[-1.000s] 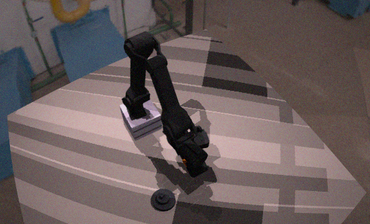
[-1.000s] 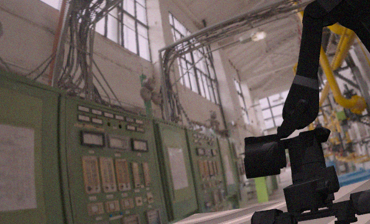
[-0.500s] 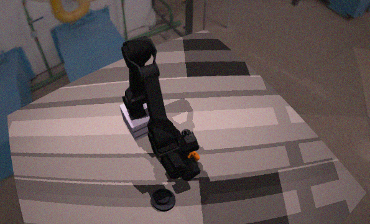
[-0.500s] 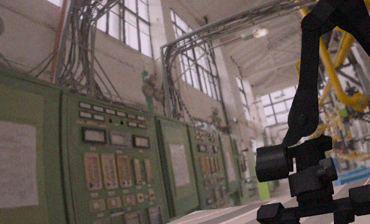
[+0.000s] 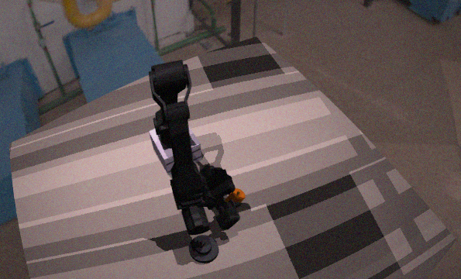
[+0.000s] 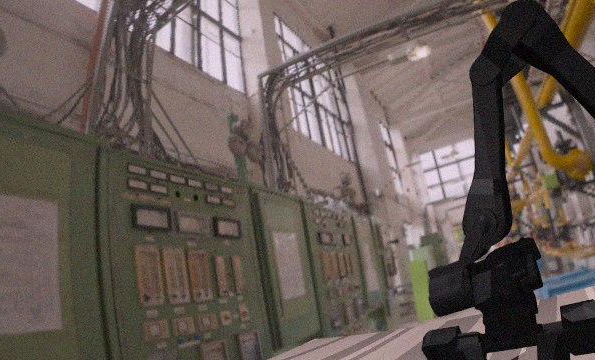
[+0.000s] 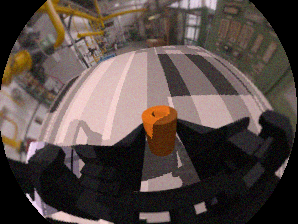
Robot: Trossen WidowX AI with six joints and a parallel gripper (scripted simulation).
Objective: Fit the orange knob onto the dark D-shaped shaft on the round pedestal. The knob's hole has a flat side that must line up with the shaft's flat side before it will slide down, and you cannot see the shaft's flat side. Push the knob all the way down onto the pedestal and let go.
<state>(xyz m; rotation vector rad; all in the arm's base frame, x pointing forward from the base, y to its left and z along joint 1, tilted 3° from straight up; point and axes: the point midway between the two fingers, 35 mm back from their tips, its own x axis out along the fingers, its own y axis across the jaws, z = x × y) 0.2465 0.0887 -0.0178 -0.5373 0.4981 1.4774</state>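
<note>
Now: the orange knob 1 cm to the right of my gripper tip. Round my gripper tip: round pedestal (15 cm to the right, 10 cm ahead, 1 cm below).
</note>
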